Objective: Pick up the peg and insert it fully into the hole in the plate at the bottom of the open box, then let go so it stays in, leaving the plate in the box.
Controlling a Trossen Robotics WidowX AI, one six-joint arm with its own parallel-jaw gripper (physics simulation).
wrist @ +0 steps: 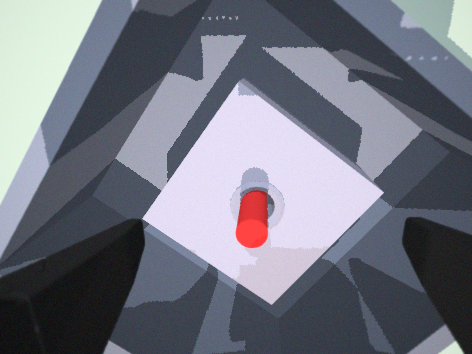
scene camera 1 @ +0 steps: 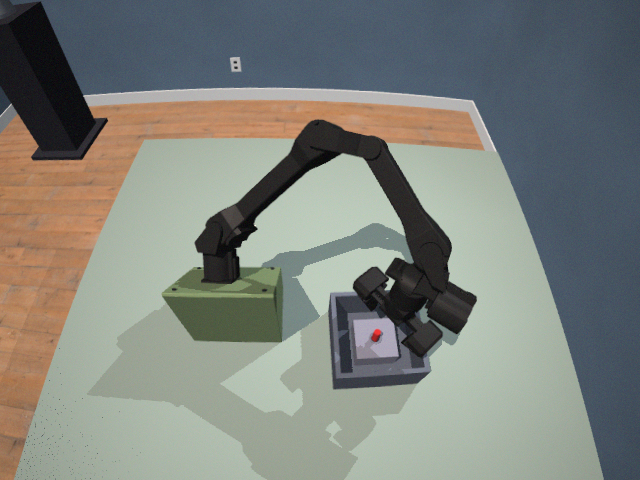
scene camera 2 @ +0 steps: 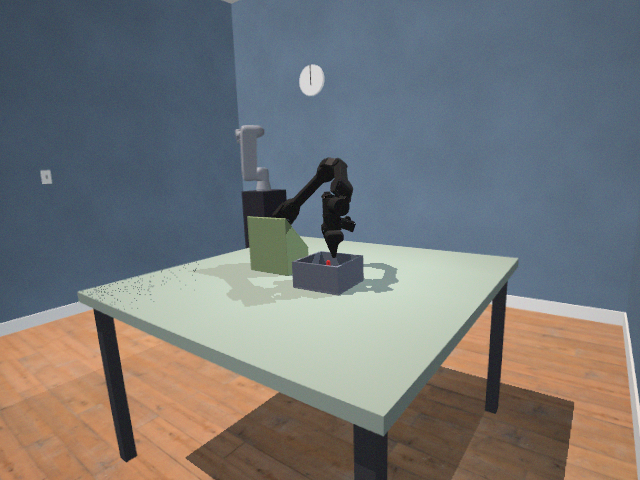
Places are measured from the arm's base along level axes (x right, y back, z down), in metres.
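Pixels of known places: gripper, fingertip midpoint: (wrist: pixel 271 230) (scene camera 1: pixel 387 325) (scene camera 2: pixel 332 254); arm's base, link origin: (scene camera 1: pixel 221 279) (scene camera 2: pixel 275 231).
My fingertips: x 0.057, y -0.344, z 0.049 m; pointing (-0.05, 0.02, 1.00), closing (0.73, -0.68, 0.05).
Observation:
Ahead of a thing's pixels: the offset from my fingertips to its top centre. Level surfaces: height alone.
The red peg {dx +0.005, dy +0.017, dz +0.026 m} (scene camera 1: pixel 376 335) (scene camera 2: pixel 328 262) (wrist: pixel 252 220) stands in the ringed hole in the plate's middle, its upper part sticking up above the surface and leaning slightly. How deep it reaches is hidden. A dark crescent of the hole shows beside the peg in the wrist view. The pale square plate {dx +0.007, dy +0.016, dz +0.053 m} (scene camera 1: pixel 364 350) (wrist: pixel 310 185) lies at the bottom of the open grey-blue box {dx +0.007, dy +0.016, dz +0.016 m} (scene camera 1: pixel 382 380) (scene camera 2: pixel 315 277) (wrist: pixel 75 90). My gripper (scene camera 1: pixel 392 322) (scene camera 2: pixel 333 255) (wrist: pixel 271 230) is open and empty above the plate, its fingers wide apart on either side of the peg, not touching it.
The box walls surround the plate on all sides. The green base block (scene camera 1: pixel 237 317) (scene camera 2: pixel 268 245) carries the arm, left of the box in scene view 1. Both stand on the pale green table {dz +0.114 m} (scene camera 1: pixel 491 403) (scene camera 2: pixel 336 341). A black pedestal (scene camera 1: pixel 43 82) stands beyond the table.

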